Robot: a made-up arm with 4 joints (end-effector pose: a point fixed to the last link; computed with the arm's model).
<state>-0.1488 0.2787 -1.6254 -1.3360</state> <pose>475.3 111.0 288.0 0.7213 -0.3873 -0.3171 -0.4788</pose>
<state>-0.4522 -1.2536 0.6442 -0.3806</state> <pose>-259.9 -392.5 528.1 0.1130 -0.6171 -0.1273 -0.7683</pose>
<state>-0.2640 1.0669 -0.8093 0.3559</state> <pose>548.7 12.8 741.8 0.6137 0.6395 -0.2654 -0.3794</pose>
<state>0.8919 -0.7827 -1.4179 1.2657</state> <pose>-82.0 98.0 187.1 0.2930 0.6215 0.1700 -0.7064</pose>
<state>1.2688 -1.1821 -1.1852 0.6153</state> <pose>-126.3 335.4 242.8 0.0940 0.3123 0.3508 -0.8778</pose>
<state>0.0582 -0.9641 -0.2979 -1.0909</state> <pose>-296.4 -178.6 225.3 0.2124 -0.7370 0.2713 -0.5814</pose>
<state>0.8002 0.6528 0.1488 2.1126</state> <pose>48.9 -263.2 362.6 0.0607 0.5889 -0.7992 -0.1036</pose>
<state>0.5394 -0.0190 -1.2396 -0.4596</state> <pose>266.9 -142.0 215.4 0.5800 -0.1160 0.0148 -0.8062</pose>
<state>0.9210 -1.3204 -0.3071 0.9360</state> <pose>-370.8 235.9 416.5 0.0190 0.0458 0.1493 -0.9876</pose>
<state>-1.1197 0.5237 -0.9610 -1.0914</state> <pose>410.7 418.6 413.9 0.8877 -0.0911 -0.2561 -0.3715</pose>
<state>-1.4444 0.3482 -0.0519 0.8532</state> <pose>350.0 229.1 354.6 0.6968 0.6200 0.1890 -0.3070</pose>
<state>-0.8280 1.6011 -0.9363 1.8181</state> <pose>456.9 176.6 946.7 0.1472 0.8409 0.0114 0.5207</pose>
